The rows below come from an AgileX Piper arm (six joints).
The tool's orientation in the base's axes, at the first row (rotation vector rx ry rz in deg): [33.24 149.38 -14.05]
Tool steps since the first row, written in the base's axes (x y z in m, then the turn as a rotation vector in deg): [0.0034 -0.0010 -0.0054 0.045 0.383 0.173]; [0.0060 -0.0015 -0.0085 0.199 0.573 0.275]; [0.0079 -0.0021 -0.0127 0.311 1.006 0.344]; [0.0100 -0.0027 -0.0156 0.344 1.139 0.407]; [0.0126 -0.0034 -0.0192 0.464 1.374 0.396]
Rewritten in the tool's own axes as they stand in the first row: [-0.0006 0.0010 0.0064 0.020 0.350 -0.236]; [-0.0014 0.0019 0.0102 -0.084 0.581 -0.315]; [-0.0012 0.0025 0.0148 -0.052 1.012 -0.447]; [-0.0017 0.0031 0.0184 -0.061 1.141 -0.524]; [-0.0024 0.0039 0.0228 -0.068 1.405 -0.529]
